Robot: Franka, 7 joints.
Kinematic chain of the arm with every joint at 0, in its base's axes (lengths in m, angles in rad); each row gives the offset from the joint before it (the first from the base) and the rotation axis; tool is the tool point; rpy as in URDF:
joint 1: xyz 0 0 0.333 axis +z
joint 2: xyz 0 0 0 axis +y
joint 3: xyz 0 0 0.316 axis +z
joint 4: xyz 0.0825 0 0 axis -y
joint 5: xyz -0.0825 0 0.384 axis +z
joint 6: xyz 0 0 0 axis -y
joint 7: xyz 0.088 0 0 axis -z
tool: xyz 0 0 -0.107 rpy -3.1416 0 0
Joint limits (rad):
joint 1: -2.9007..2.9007
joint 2: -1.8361..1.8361
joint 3: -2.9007..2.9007
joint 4: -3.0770..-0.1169
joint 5: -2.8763..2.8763
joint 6: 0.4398..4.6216
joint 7: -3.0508..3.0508
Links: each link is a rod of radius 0.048 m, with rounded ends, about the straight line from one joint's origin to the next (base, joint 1, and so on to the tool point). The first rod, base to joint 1, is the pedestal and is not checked.
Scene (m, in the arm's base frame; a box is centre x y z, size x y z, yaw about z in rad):
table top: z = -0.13
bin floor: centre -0 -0.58 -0.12 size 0.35 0.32 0.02 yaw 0.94
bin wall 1: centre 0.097 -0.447 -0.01 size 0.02 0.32 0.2 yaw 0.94
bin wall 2: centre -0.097 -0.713 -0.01 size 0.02 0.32 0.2 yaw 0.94
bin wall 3: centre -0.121 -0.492 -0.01 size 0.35 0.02 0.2 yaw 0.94
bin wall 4: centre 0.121 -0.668 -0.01 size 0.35 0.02 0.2 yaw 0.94
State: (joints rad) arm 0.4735 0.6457 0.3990 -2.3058 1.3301 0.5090 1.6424
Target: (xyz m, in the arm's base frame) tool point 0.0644 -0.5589 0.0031
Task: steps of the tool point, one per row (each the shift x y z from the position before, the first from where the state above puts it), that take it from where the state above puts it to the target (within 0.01 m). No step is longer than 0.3 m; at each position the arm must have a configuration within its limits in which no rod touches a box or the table.
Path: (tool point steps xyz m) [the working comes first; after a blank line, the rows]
Joints at the target: -0.9855 1.2241 -0.7228 -1.6911 1.6833 1.2850 1.6424
Straight joint move there: touches bin wall 1, bin wall 4.

1: 0.1835 -0.1135 -0.0376
2: 0.1095 -0.2067 -0.0243
3: -0.0089 -0.2503 -0.0048
4: -0.1383 -0.2248 0.0191
5: -0.2384 -0.1329 0.0458
6: 0.0075 -0.0154 -0.1250
7: -0.0075 0.0154 -0.1347

